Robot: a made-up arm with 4 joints.
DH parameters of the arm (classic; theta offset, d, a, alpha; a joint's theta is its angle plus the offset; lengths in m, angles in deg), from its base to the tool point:
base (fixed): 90 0.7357 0.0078 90
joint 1: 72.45 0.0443 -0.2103 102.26
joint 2: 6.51 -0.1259 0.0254 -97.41
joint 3: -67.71 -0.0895 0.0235 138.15
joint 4: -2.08 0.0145 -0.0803 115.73
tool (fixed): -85.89 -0.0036 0 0
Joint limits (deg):
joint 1: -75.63..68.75
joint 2: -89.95..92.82
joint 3: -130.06..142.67
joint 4: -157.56..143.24
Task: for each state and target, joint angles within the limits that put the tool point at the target. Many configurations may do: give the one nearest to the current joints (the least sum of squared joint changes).
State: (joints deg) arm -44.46 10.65 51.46 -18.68
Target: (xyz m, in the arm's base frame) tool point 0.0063 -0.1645 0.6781
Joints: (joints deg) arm -29.05 42.51 82.84 -23.43
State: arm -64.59 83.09 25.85 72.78
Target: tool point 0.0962 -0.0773 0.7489
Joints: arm -20.84 66.33 -4.83 104.93
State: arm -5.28 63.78 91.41 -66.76
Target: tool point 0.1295 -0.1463 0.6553
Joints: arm -27.63 81.19 101.55 -77.14
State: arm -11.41 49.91 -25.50 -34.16
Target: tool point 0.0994 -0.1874 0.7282
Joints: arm -13.10 77.10 -45.14 -2.77
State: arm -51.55 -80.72 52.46 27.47
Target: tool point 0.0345 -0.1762 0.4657
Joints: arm 1.78 -61.85 71.73 5.45
